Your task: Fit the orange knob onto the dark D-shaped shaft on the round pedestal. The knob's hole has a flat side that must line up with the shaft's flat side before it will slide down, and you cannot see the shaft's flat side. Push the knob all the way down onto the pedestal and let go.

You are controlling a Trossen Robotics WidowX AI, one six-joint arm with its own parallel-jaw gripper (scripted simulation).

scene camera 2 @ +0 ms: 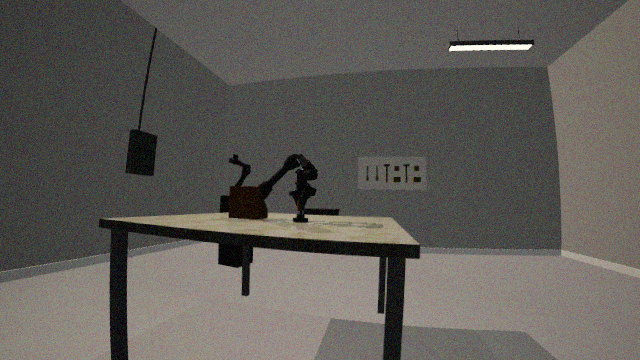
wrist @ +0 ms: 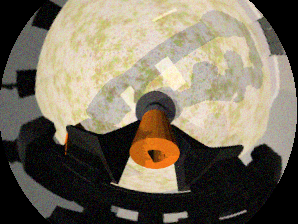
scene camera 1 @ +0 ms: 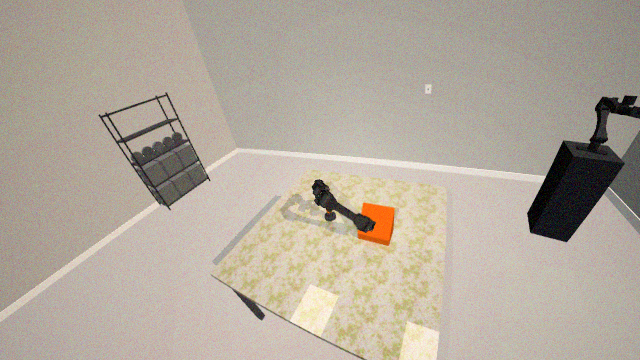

My gripper carries an orange knob. Also in view: a dark pedestal.
